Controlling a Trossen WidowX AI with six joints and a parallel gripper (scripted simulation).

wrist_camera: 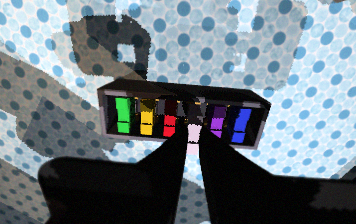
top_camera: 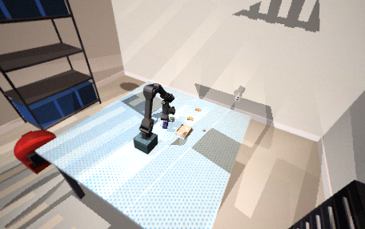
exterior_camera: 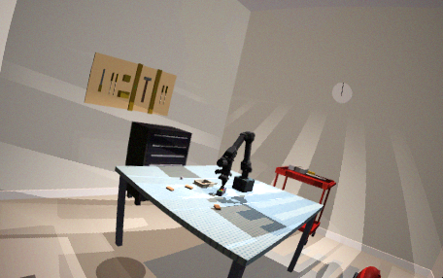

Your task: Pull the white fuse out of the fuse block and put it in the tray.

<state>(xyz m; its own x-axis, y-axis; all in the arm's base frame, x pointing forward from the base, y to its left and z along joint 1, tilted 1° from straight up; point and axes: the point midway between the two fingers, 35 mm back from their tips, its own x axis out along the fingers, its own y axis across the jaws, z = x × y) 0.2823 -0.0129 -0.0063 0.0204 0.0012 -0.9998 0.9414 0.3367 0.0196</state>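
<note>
Right now my gripper tip is 20 mm short of the red fuse, 10 mm to the right of it and 30 mm above it. Round my gripper tip: purple fuse (20 mm behind, 10 mm to the right, 30 mm below); white fuse (10 mm below); yellow fuse (30 mm ahead, 10 mm to the left, 30 mm below).
</note>
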